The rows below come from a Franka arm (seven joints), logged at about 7 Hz.
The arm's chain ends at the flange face. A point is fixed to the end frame.
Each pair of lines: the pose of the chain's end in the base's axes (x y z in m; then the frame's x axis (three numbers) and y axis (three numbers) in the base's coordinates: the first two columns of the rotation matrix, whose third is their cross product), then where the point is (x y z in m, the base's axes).
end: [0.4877 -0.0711 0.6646 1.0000 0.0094 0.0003 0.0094 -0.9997 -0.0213]
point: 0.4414 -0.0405 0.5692
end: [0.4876 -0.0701 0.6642 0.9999 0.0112 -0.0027 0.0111 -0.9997 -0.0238]
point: 0.4410 -0.0393 0.5690
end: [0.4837 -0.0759 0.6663 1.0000 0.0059 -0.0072 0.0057 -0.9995 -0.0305]
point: 0.4368 -0.0443 0.5716
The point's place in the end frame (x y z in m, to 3 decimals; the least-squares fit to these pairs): -0.046 -0.029 0.096
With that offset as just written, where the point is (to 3 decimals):
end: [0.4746 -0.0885 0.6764 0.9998 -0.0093 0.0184 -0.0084 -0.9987 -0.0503]
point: 0.431 -0.054 0.581
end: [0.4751 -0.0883 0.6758 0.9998 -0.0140 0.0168 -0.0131 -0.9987 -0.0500]
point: 0.431 -0.054 0.581
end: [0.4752 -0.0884 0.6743 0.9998 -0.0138 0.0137 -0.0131 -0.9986 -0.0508]
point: 0.431 -0.054 0.579
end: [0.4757 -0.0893 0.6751 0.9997 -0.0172 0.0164 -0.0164 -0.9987 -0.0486]
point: 0.432 -0.055 0.580
